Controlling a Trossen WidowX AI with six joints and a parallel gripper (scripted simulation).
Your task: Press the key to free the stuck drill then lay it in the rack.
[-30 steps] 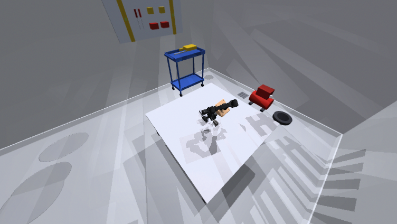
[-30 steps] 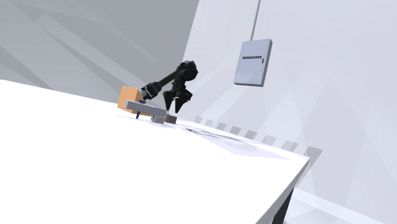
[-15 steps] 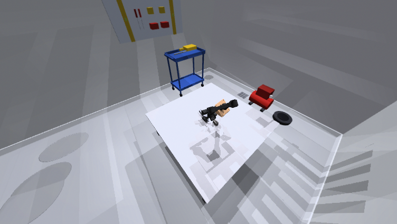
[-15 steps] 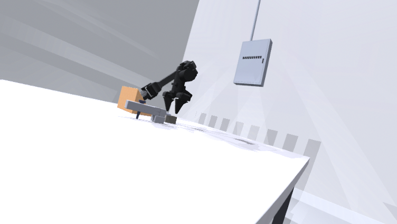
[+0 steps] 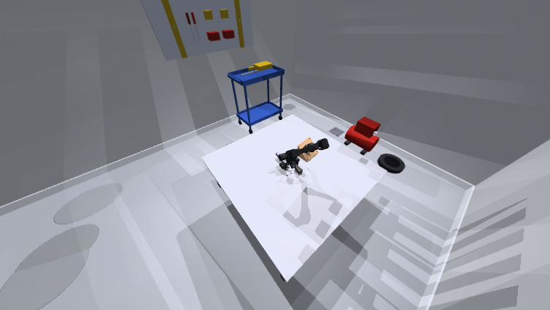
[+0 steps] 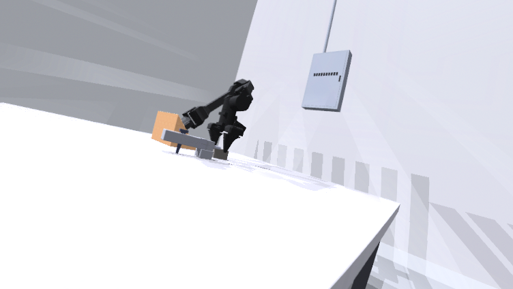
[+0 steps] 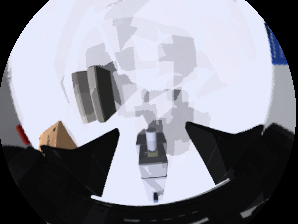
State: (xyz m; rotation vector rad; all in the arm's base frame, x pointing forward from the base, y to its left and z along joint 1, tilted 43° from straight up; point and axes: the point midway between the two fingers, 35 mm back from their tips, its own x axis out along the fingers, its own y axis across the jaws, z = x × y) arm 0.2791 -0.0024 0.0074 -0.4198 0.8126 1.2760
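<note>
Right now my gripper tip is 20 mm past the drill, 60 mm to the left of it and 10 mm below it. Also, from my gripper tip: dark block 60 mm behind, 70 mm to the left, 20 mm below.
</note>
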